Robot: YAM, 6 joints.
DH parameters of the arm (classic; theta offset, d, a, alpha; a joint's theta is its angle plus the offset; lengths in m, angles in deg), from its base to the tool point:
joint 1: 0 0.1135 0.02 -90
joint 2: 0 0 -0.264 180
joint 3: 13.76 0 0.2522 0
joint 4: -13.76 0 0.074 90
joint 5: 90 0 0 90
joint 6: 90 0.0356 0 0
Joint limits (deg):
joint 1: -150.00..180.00
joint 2: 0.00..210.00
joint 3: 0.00..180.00
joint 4: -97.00..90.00
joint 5: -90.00..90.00
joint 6: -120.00..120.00
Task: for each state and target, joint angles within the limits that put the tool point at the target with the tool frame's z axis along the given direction. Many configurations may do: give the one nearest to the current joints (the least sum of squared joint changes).
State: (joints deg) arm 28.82 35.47 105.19 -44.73 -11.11 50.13
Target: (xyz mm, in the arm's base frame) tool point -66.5 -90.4 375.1 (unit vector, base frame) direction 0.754 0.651 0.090
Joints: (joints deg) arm 50.59 0.11 71.05 -65.70 9.74 50.13
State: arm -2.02 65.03 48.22 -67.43 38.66 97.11
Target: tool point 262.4 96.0 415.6 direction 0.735 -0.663 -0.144
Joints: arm 26.85 76.10 80.52 -26.43 67.41 97.11
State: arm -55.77 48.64 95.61 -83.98 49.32 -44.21
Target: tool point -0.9 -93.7 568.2 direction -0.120 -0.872 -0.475
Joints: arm -86.92 77.35 145.45 -96.89 9.59 -44.21
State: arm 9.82 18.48 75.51 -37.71 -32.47 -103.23
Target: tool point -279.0 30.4 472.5 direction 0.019 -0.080 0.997
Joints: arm -6.78 0.11 85.42 3.07 4.43 -103.23
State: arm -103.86 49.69 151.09 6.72 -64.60 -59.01
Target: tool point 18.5 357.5 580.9 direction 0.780 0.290 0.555
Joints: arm -88.47 38.32 145.03 9.16 -51.93 -59.01
